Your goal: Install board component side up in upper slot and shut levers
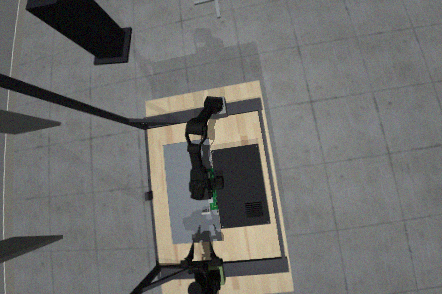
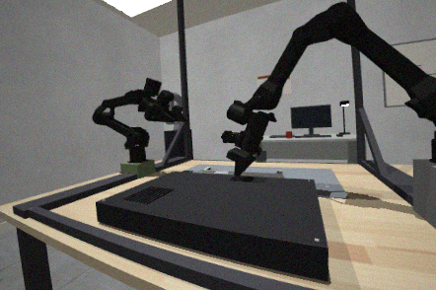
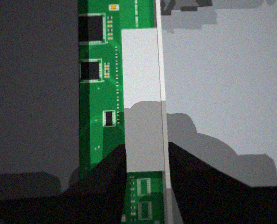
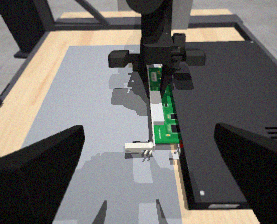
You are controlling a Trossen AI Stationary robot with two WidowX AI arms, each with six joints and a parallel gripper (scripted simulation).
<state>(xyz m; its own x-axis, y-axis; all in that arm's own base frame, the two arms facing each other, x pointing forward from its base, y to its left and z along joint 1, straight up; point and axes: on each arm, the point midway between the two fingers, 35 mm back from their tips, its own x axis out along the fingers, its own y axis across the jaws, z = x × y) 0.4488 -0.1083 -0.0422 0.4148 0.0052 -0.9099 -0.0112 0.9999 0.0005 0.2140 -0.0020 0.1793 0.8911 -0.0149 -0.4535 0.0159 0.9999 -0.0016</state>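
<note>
The green board is 10 mm to the right of my left hand and 30 mm below it. From my left hand the other things lie so: black enclosure (150 mm ahead, 10 mm to the left, 30 mm below); grey mat (120 mm behind, 30 mm to the right, 70 mm below).
</note>
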